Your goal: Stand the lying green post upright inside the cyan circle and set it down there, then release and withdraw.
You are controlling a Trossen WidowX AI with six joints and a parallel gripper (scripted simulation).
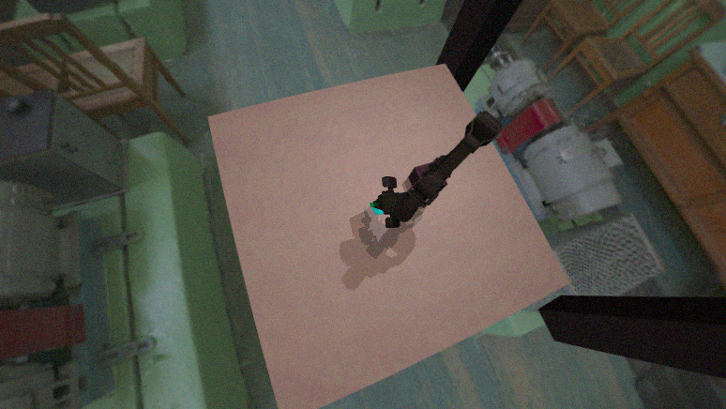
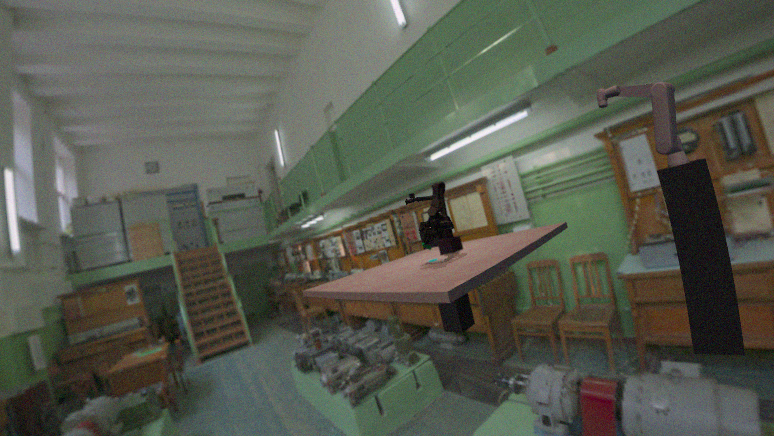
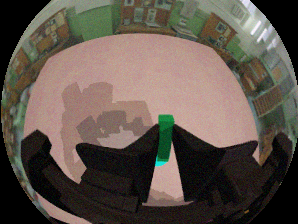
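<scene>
The cyan circle lies 5 cm behind my gripper tip, 1 cm to the right of it and 11 cm below it. Also, from my gripper tip: green post: 2 cm behind, 1 cm below.
</scene>
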